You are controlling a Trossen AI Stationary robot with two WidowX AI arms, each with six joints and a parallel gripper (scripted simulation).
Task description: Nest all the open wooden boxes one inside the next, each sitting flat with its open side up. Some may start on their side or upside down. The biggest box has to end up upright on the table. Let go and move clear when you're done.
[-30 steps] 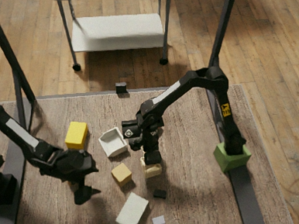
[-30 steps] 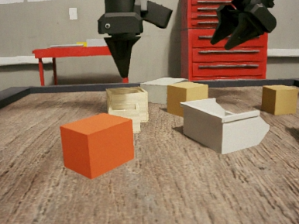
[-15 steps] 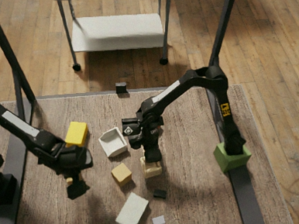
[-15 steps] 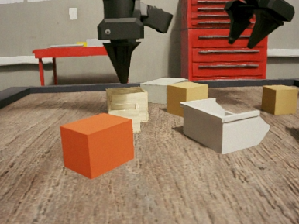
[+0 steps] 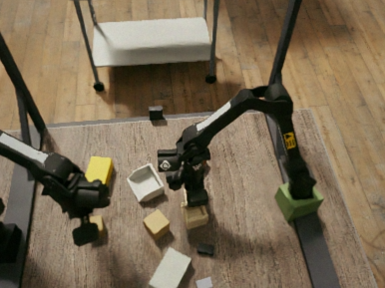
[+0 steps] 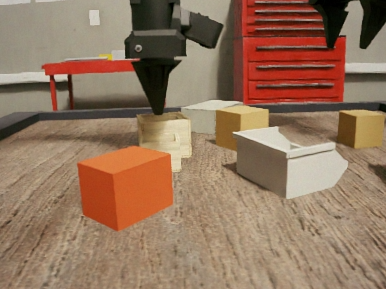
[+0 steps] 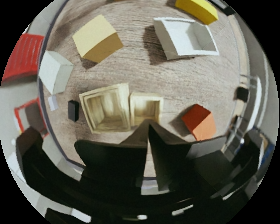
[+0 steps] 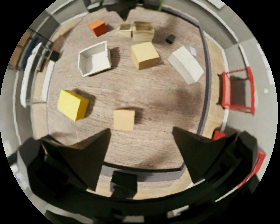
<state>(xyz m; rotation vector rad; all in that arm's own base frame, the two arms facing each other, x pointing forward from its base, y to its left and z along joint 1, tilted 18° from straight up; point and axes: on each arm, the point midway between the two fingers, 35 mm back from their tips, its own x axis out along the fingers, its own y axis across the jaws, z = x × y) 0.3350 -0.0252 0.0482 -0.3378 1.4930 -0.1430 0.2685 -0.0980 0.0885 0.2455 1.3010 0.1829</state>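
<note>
Now: left hand 13 cm past the orange cube, 8 cm above it and 3 cm to the right of it. The rest, counted from my left hand: small tan cube 32 cm to the right, 8 cm below, 6 cm ahead; then white slab 23 cm ahead, 10 cm to the right, 8 cm below; then white tray 15 cm to the right, 8 cm below, 7 cm behind.
</note>
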